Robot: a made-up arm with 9 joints. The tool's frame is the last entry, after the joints. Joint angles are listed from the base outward. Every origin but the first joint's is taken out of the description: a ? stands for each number. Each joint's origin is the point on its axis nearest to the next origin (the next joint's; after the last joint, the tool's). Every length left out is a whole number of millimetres.
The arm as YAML. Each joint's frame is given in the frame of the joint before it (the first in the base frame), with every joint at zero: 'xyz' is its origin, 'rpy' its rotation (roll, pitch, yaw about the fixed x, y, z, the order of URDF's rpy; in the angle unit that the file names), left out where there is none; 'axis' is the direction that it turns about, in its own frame. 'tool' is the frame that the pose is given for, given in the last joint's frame.
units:
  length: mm
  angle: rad
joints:
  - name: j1
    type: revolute
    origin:
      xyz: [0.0, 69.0, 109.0]
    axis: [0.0, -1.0, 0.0]
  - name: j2
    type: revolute
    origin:
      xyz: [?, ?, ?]
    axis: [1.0, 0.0, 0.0]
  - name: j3
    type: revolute
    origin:
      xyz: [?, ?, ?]
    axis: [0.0, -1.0, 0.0]
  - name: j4
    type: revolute
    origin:
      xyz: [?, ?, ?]
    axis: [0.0, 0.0, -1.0]
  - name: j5
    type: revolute
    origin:
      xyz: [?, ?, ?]
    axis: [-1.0, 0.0, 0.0]
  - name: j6
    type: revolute
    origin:
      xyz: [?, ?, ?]
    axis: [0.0, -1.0, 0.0]
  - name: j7
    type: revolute
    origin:
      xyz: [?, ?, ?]
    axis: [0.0, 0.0, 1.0]
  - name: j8
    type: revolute
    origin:
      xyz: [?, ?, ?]
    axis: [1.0, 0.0, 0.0]
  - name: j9
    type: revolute
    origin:
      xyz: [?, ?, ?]
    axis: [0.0, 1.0, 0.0]
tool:
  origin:
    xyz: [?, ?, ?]
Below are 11 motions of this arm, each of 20 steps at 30 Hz.
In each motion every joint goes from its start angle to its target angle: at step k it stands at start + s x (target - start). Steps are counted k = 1, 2, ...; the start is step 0. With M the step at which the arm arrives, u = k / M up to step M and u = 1 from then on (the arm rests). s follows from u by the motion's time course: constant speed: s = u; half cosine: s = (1 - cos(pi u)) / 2; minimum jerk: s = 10 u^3 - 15 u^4 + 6 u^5.
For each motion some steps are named. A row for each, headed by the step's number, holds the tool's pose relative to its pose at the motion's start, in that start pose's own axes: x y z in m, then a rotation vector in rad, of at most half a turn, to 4 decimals.
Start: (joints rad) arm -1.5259 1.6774 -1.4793 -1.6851 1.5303 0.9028 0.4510 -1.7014 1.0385
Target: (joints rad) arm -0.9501 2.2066 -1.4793 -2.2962 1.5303 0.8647 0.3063 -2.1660 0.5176
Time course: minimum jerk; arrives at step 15
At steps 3, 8, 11, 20:
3: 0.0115 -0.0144 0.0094 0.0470 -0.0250 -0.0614
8: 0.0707 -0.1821 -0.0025 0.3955 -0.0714 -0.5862
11: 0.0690 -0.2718 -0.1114 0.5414 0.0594 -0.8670
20: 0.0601 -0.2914 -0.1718 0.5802 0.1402 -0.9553

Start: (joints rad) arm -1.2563 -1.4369 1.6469 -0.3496 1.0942 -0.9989 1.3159 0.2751 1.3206
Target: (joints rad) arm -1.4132 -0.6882 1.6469 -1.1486 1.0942 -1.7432 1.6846 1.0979 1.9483
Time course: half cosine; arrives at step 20
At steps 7, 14, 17, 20:
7: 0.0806 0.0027 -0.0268 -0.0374 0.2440 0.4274
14: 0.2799 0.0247 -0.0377 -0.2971 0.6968 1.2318
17: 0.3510 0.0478 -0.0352 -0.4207 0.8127 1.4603
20: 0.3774 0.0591 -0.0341 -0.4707 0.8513 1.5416

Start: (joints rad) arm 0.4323 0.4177 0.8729 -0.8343 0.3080 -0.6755 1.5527 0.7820 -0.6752
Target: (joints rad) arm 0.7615 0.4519 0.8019 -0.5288 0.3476 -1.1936 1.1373 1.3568 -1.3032
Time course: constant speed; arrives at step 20
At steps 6, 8, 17, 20:
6: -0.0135 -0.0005 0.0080 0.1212 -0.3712 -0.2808
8: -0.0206 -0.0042 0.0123 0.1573 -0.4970 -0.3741
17: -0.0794 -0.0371 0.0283 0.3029 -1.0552 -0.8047
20: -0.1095 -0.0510 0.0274 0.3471 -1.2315 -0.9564

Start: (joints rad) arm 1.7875 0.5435 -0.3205 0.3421 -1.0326 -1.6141 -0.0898 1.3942 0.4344
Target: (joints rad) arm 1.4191 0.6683 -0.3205 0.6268 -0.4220 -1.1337 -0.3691 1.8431 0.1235
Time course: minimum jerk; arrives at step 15
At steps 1, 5, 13, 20:
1: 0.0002 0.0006 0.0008 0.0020 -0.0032 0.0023
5: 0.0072 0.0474 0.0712 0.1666 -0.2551 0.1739
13: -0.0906 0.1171 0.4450 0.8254 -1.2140 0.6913
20: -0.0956 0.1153 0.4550 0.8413 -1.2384 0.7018

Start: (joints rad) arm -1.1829 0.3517 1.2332 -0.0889 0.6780 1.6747 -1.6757 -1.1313 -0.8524
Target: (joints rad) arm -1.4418 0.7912 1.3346 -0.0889 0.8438 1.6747 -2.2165 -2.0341 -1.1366
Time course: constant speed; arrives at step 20
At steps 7, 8, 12, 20:
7: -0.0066 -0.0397 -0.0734 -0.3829 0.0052 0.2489
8: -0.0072 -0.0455 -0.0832 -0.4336 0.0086 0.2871
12: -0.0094 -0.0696 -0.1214 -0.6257 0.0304 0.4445
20: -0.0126 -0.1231 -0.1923 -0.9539 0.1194 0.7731

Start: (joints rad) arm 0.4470 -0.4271 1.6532 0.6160 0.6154 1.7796 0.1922 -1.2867 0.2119
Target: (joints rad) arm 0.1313 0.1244 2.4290 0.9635 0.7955 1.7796 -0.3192 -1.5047 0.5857
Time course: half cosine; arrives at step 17
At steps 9, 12, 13, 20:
9: -0.1333 -0.2574 -0.2075 -0.6364 0.4303 -0.0933
12: -0.1528 -0.3979 -0.2578 -0.9200 0.5636 -0.2254
13: -0.1527 -0.4354 -0.2666 -0.9910 0.5917 -0.2716
20: -0.1460 -0.5056 -0.2785 -1.1187 0.6369 -0.3729

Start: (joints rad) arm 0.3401 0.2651 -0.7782 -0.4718 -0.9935 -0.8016 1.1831 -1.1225 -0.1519
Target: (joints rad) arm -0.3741 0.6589 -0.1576 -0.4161 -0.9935 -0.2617 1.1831 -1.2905 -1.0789
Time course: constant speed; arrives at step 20
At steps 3, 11, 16, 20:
3: 0.0211 -0.0378 0.0160 -0.0976 -0.2173 -0.0087
11: 0.0303 -0.1264 0.1047 -0.4235 -0.7938 -0.0231
16: -0.0105 -0.1596 0.1817 -0.6918 -1.1223 -0.0112
20: -0.0685 -0.1648 0.2438 -0.9486 -1.3450 0.0236

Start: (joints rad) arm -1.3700 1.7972 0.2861 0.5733 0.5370 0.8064 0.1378 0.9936 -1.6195
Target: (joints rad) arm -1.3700 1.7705 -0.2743 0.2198 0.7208 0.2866 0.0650 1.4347 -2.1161
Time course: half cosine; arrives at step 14
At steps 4, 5, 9, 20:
4: -0.1082 -0.0108 -0.0040 -0.0618 0.0839 -0.0989
5: -0.1625 -0.0165 0.0011 -0.1016 0.1245 -0.1416
9: -0.3938 -0.0410 0.0832 -0.3404 0.2947 -0.2627
20: -0.5146 -0.0527 0.1818 -0.5246 0.3900 -0.2664

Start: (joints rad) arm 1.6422 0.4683 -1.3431 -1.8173 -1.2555 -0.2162 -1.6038 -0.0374 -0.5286
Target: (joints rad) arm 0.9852 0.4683 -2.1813 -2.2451 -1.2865 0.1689 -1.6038 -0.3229 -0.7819
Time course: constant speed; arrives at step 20
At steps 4, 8, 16, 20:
4: -0.0682 -0.0364 0.0958 0.0966 0.1684 0.1910
8: -0.1148 -0.0989 0.2020 0.2109 0.3239 0.3901
16: -0.1159 -0.2925 0.4082 0.4958 0.6016 0.7966
20: -0.0633 -0.4113 0.4874 0.6673 0.7269 0.9960

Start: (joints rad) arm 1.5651 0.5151 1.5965 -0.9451 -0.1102 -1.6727 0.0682 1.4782 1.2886
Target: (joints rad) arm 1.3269 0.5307 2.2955 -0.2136 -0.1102 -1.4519 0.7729 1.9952 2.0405
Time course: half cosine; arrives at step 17
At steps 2, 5, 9, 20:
2: -0.0132 -0.0015 -0.0013 -0.0079 0.0343 0.0454
5: -0.0759 -0.0212 -0.0074 -0.0755 0.2045 0.2552
9: -0.1824 -0.1151 -0.0106 -0.3583 0.5757 0.6026
20: -0.2484 -0.2690 0.0286 -0.9231 1.0813 0.7675

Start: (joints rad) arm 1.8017 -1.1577 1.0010 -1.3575 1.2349 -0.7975 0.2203 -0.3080 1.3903
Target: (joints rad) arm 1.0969 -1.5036 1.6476 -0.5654 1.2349 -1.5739 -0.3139 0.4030 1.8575
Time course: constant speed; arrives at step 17
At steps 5, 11, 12, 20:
5: 0.0402 0.0124 0.0650 0.3001 0.4076 0.2968
11: 0.0973 -0.0130 0.1458 0.6494 0.8180 0.7976
12: 0.1092 -0.0202 0.1570 0.6982 0.8789 0.8965
20: 0.1819 -0.0538 0.1992 0.8651 1.1608 1.4433

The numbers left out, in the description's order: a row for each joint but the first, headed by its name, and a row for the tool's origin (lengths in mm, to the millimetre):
j2: 11.0 0.0 76.0
j3: 0.0 -414.0 74.0
j4: 8.0 0.0 185.0
j5: 379.0 51.0 0.0
j6: 0.0 -28.0 66.0
j7: 264.0 0.0 -76.0
j8: -81.0 82.0 0.0
j9: 0.0 -6.0 91.0
tool: 30.0 0.0 -160.0

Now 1 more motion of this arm.
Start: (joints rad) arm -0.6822 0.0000 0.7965 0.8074 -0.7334 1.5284 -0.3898 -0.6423 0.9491
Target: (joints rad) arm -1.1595 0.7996 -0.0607 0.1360 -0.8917 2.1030 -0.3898 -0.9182 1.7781
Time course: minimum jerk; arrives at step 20
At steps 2, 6, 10, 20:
2: 0.0024 -0.0036 -0.0068 -0.0088 0.0060 -0.0067
6: 0.0430 -0.0828 -0.1239 -0.1565 0.1201 -0.1426
10: 0.1002 -0.3287 -0.3161 -0.3891 0.3864 -0.5412
20: 0.0700 -0.7436 -0.4047 -0.3983 0.7197 -1.3474

